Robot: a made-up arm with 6 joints.
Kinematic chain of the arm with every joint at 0, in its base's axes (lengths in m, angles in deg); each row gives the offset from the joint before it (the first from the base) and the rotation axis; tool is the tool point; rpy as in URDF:
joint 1: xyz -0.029 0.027 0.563 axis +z
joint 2: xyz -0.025 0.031 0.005 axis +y
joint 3: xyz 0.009 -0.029 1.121 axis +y
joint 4: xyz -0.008 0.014 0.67 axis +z
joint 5: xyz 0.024 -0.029 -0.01 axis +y
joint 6: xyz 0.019 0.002 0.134 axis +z
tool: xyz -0.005 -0.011 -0.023 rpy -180 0 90
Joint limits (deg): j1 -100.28..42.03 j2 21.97..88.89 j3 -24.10..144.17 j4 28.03..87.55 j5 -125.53..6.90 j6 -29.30..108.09
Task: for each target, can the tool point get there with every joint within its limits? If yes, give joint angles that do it. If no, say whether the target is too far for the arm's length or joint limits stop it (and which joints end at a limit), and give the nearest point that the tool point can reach.
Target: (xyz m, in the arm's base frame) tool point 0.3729 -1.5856 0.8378
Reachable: yes | joints -77.33 59.36 50.43 71.88 -9.92 87.39
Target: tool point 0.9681 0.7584 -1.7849
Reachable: no: too far | nearest point 0.8919 0.7025 -0.1938 | short by 1.594 m
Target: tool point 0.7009 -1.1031 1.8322
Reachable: yes | joints -55.05 47.76 -0.69 49.43 -56.62 61.04
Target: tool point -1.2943 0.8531 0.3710
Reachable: no: joint limits stop it (at a limit: joint 1, joint 2, joint 3, joint 4, joint 5) | nearest point 0.2633 0.4003 0.1416 | short by 1.638 m
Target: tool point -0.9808 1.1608 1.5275
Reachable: no: joint limits stop it (at a limit: joint 1, joint 2, joint 3, joint 4, joint 5) | nearest point 0.3338 0.4653 0.8543 | short by 1.633 m
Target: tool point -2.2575 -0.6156 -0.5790
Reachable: no: too far | nearest point -0.2943 -0.9990 -0.1066 | short by 2.055 m
